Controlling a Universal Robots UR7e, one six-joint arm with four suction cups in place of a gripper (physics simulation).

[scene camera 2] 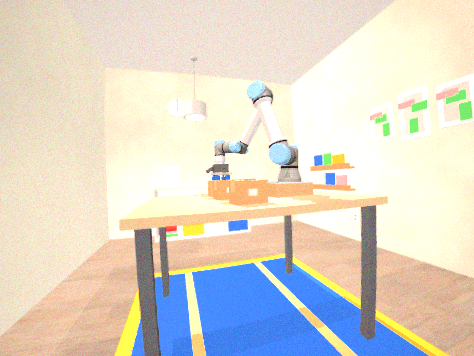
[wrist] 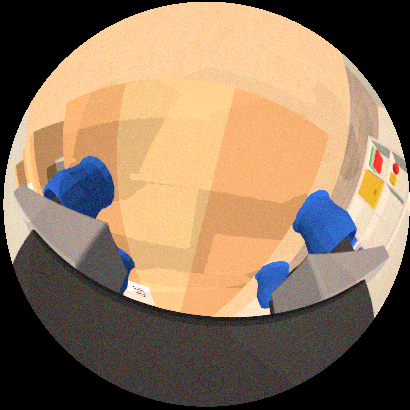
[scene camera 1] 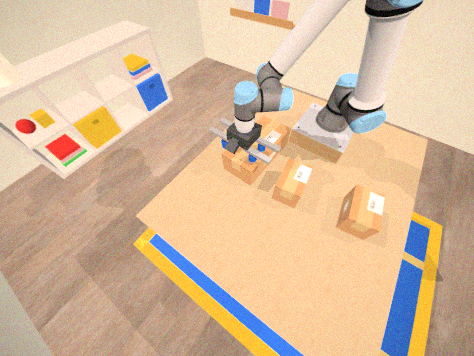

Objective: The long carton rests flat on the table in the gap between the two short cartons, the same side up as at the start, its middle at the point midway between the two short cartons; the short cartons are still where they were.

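Frame: origin at the arm's base, x ahead, y left, z up, level; centimetres.
Seen in the pictures: hand at its tool point: [wrist: 203, 238]; arm's base at its link origin: [scene camera 2: 289, 181] [scene camera 1: 331, 122].
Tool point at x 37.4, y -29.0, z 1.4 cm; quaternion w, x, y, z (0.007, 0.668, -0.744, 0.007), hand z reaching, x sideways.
Observation:
Offsets run from my tool point to a thing's top centre. Level surfaces: height alone.
The long carton {dx -6.3, dy +4.0, dz +1.2 cm} [scene camera 1: 242, 169] [scene camera 2: 213, 188] [wrist: 272, 165] rests flat at the left of the table in scene view 1, outside the gap between the short cartons, its tape upward. One short carton {dx +3.5, dy +24.7, dz +0.8 cm} [scene camera 1: 294, 184] [wrist: 47, 145] stands beside it; the other short carton {dx +2.9, dy +51.9, dz +0.8 cm} [scene camera 1: 359, 216] [scene camera 2: 240, 192] stands farther right, with a gap between them. My gripper [scene camera 1: 241, 148] [scene camera 2: 221, 177] [wrist: 205, 215] is low over the long carton. One pair of blue cups appears to sit on its top, shut on it; the other pair hangs past its outer edge. The exact contact is partly hidden.
The robot's base block [scene camera 1: 320, 142] stands at the back of the table {dz -9.7 cm} [scene camera 1: 260, 250] [scene camera 2: 165, 207], close to the long carton's rear end. A white shelf unit [scene camera 1: 75, 45] stands on the floor at the left. A blue and yellow mat [scene camera 1: 210, 287] [scene camera 2: 240, 300] lies below the table.

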